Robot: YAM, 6 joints.
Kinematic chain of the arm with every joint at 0, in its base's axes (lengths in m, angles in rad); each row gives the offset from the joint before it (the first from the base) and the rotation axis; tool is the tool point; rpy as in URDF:
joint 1: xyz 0 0 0.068 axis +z
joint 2: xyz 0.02 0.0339 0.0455 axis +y
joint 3: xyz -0.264 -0.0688 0 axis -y
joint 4: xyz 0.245 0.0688 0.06 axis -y
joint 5: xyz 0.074 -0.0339 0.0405 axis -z
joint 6: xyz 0.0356 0 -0.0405 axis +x
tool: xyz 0 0 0 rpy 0 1.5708 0
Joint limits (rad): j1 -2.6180..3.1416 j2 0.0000..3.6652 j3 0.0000..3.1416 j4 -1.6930..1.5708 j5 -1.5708..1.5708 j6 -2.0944..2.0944
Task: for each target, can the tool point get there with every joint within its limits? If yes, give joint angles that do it. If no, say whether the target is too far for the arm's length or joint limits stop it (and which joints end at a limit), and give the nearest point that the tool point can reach.
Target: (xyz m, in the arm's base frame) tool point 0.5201 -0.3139 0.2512
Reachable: yes | joints -0.5624 2.6467 2.3379 0.5880 -0.3379 1.3060
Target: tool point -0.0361 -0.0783 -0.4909
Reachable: no: joint limits stop it (at a limit: joint 2) | nearest point -0.0548 -0.1190 -0.3607 | short by 0.138 m
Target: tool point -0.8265 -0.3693 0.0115
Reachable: no: too far | nearest point -0.5597 -0.3107 0.0417 | short by 0.275 m
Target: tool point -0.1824 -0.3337 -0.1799
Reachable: yes | joints -2.1614 3.0917 1.7483 -0.4520 -1.2999 0.1931
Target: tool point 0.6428 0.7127 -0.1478
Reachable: no: too far | nearest point 0.4172 0.4626 -0.0542 | short by 0.350 m
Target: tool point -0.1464 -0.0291 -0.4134
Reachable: no: joint limits stop it (at a limit: joint 1, joint 2) | nearest point -0.1585 -0.0119 -0.3668 | short by 0.051 m
